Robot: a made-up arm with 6 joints. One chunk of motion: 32 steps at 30 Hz.
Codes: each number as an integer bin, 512 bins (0 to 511) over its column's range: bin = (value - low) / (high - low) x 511, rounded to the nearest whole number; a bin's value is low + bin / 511 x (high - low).
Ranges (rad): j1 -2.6..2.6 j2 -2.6..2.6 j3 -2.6..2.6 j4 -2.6..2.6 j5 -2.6..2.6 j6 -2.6..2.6
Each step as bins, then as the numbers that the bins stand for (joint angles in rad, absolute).
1 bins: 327 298 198 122 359 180
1 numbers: 0.7276 0.4325 -0.5851 -1.3585 1.0532 -0.7683
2 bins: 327 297 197 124 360 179
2 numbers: 0.7276 0.4223 -0.5953 -1.3382 1.0634 -0.7785
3 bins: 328 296 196 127 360 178
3 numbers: 0.7378 0.4121 -0.6055 -1.3076 1.0634 -0.7886
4 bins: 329 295 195 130 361 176
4 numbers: 0.7479 0.4020 -0.6157 -1.2771 1.0736 -0.8090
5 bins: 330 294 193 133 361 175
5 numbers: 0.7581 0.3918 -0.6360 -1.2466 1.0736 -0.8192
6 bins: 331 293 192 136 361 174
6 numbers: 0.7683 0.3816 -0.6462 -1.2160 1.0736 -0.8294
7 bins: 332 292 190 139 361 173
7 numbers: 0.7785 0.3714 -0.6665 -1.1855 1.0736 -0.8395
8 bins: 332 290 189 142 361 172
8 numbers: 0.7785 0.3511 -0.6767 -1.1550 1.0736 -0.8497
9 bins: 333 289 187 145 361 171
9 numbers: 0.7886 0.3409 -0.6971 -1.1245 1.0736 -0.8599
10 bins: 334 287 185 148 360 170
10 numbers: 0.7988 0.3205 -0.7174 -1.0939 1.0634 -0.8701
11 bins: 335 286 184 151 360 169
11 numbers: 0.8090 0.3104 -0.7276 -1.0634 1.0634 -0.8802
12 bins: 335 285 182 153 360 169
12 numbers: 0.8090 0.3002 -0.7479 -1.0431 1.0634 -0.8802
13 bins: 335 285 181 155 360 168
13 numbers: 0.8090 0.3002 -0.7581 -1.0227 1.0634 -0.8904
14 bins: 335 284 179 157 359 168
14 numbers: 0.8090 0.2900 -0.7785 -1.0023 1.0532 -0.8904
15 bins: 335 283 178 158 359 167
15 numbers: 0.8090 0.2798 -0.7886 -0.9922 1.0532 -0.9006
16 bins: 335 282 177 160 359 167
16 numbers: 0.8090 0.2697 -0.7988 -0.9718 1.0532 -0.9006
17 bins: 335 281 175 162 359 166
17 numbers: 0.8090 0.2595 -0.8192 -0.9515 1.0532 -0.9108
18 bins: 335 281 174 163 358 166
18 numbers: 0.8090 0.2595 -0.8294 -0.9413 1.0431 -0.9108
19 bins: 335 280 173 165 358 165
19 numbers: 0.8090 0.2493 -0.8395 -0.9209 1.0431 -0.9209
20 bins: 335 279 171 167 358 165
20 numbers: 0.8090 0.2391 -0.8599 -0.9006 1.0431 -0.9209
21 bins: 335 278 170 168 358 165
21 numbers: 0.8090 0.2290 -0.8701 -0.8904 1.0431 -0.9209
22 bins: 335 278 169 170 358 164
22 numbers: 0.8090 0.2290 -0.8802 -0.8701 1.0431 -0.9311
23 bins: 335 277 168 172 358 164
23 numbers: 0.8090 0.2188 -0.8904 -0.8497 1.0431 -0.9311
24 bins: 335 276 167 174 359 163
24 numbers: 0.8090 0.2086 -0.9006 -0.8294 1.0532 -0.9413
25 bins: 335 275 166 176 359 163
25 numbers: 0.8090 0.1984 -0.9108 -0.8090 1.0532 -0.9413
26 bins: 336 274 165 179 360 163
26 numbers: 0.8192 0.1883 -0.9209 -0.7785 1.0634 -0.9413
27 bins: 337 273 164 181 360 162
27 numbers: 0.8294 0.1781 -0.9311 -0.7581 1.0634 -0.9515
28 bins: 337 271 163 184 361 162
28 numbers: 0.8294 0.1577 -0.9413 -0.7276 1.0736 -0.9515
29 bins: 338 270 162 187 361 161
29 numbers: 0.8395 0.1476 -0.9515 -0.6971 1.0736 -0.9616
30 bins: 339 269 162 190 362 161
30 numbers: 0.8497 0.1374 -0.9515 -0.6665 1.0838 -0.9616
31 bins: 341 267 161 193 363 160
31 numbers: 0.8701 0.1170 -0.9616 -0.6360 1.0939 -0.9718
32 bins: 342 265 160 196 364 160
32 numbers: 0.8802 0.0967 -0.9718 -0.6055 1.1041 -0.9718
